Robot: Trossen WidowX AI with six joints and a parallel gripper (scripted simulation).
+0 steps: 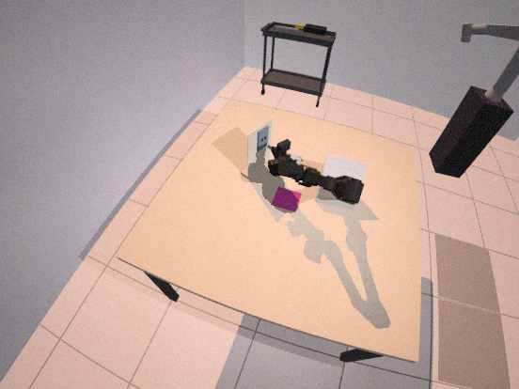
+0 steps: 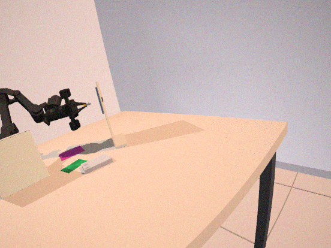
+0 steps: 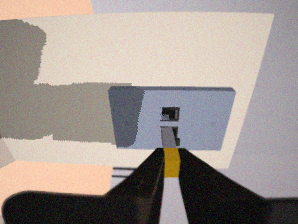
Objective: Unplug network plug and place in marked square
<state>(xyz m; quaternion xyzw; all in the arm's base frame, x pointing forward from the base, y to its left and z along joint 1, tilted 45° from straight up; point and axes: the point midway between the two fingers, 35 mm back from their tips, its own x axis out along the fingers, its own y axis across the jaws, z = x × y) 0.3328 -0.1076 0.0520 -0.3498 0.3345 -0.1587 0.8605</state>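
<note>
Now: the magenta marked square 20 cm below my gripper tip, 12 cm to the left of it and 11 cm behind it. Also, from my gripper tip: network plug: right at my gripper tip; green patch: 20 cm below, 16 cm behind, 6 cm to the right; upright panel: 7 cm below, 6 cm ahead, 5 cm to the right.
</note>
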